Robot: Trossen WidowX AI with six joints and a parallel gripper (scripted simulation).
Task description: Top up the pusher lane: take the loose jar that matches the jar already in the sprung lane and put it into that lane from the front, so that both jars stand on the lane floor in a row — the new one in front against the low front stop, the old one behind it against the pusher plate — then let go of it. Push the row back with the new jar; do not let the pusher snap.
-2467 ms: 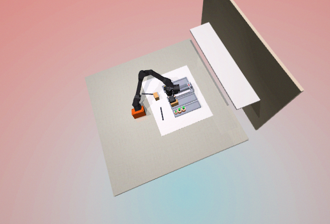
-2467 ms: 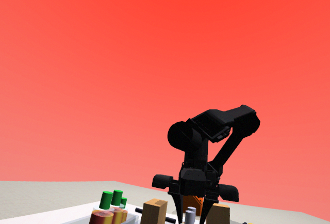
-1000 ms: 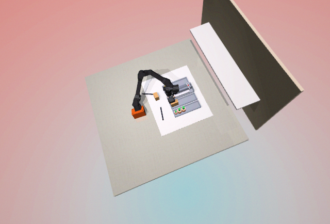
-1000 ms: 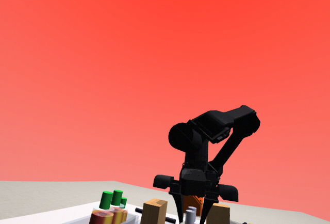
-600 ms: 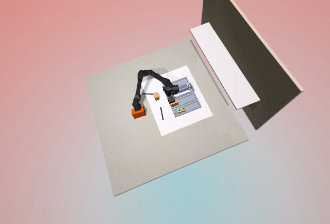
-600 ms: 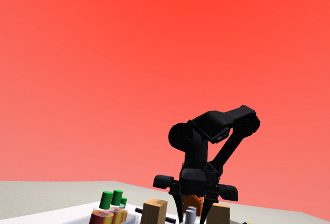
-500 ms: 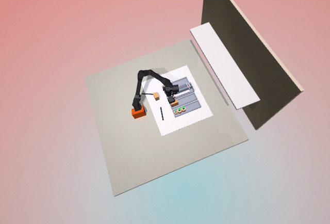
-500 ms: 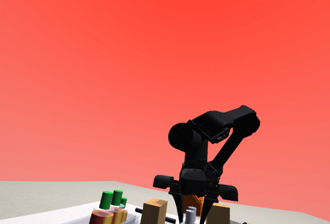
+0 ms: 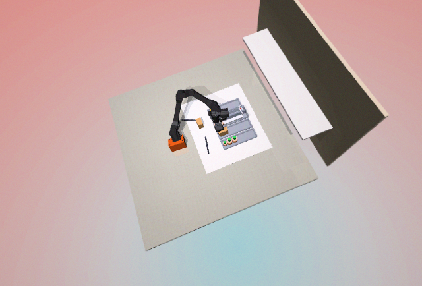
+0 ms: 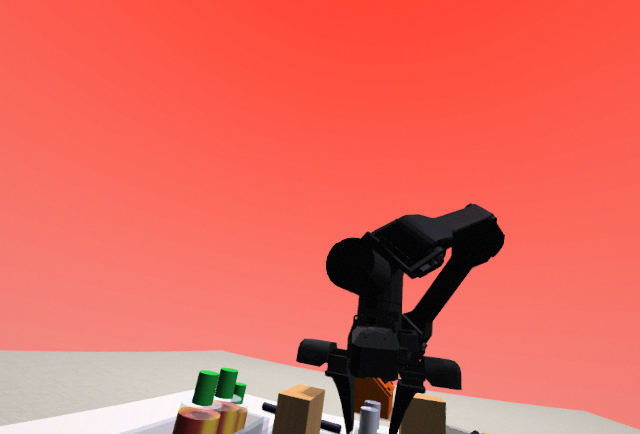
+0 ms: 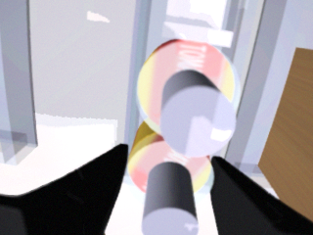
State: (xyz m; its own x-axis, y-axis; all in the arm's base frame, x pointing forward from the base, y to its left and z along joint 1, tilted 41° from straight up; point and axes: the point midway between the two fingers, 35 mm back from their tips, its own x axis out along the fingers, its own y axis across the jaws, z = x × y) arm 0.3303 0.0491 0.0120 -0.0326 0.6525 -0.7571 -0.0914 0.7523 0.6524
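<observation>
The wooden block lies 13 cm behind my gripper tip, 6 cm to the left of it and 1 cm above it. The rest, counted from my gripper tip: white shelf 51 cm ahead, 4 cm to the left, 34 cm above; then pusher 14 cm ahead, 4 cm to the left, 2 cm above.
</observation>
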